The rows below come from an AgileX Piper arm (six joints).
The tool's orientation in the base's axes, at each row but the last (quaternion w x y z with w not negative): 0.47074 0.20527 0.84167 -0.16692; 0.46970 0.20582 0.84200 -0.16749; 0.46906 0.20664 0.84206 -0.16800; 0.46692 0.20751 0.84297 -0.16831; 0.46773 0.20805 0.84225 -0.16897; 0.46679 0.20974 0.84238 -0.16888; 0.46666 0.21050 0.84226 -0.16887; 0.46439 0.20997 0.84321 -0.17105; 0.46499 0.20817 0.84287 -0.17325; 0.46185 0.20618 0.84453 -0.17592; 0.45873 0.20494 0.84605 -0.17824
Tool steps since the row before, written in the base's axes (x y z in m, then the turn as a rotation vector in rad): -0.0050 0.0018 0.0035 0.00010 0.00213 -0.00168; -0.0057 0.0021 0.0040 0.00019 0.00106 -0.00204; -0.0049 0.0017 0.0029 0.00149 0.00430 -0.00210; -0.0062 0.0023 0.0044 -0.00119 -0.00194 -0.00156; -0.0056 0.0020 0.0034 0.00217 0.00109 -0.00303; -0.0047 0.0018 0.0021 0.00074 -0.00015 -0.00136; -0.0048 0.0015 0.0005 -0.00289 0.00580 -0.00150; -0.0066 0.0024 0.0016 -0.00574 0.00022 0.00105; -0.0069 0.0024 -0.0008 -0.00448 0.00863 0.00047; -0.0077 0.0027 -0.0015 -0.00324 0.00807 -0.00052; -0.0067 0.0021 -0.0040 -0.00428 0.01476 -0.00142
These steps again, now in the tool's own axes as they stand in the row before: -0.0003 -0.0013 -0.0062 0.00180 0.00203 -0.00010; -0.0003 -0.0014 -0.0071 0.00186 0.00119 0.00066; 0.0002 -0.0013 -0.0058 0.00192 0.00463 0.00008; -0.0004 -0.0016 -0.0078 0.00153 -0.00213 0.00086; 0.0001 -0.0014 -0.0067 0.00178 0.00231 0.00257; 0.0008 -0.0010 -0.0053 0.00078 0.00037 0.00129; 0.0022 -0.0012 -0.0044 0.00380 0.00361 -0.00409; 0.0023 -0.0015 -0.0067 0.00190 -0.00285 -0.00473; 0.0045 -0.0014 -0.0057 0.00339 0.00502 -0.00762; 0.0055 -0.0015 -0.0060 0.00352 0.00529 -0.00596; 0.0071 -0.0012 -0.0037 0.00603 0.01056 -0.00950
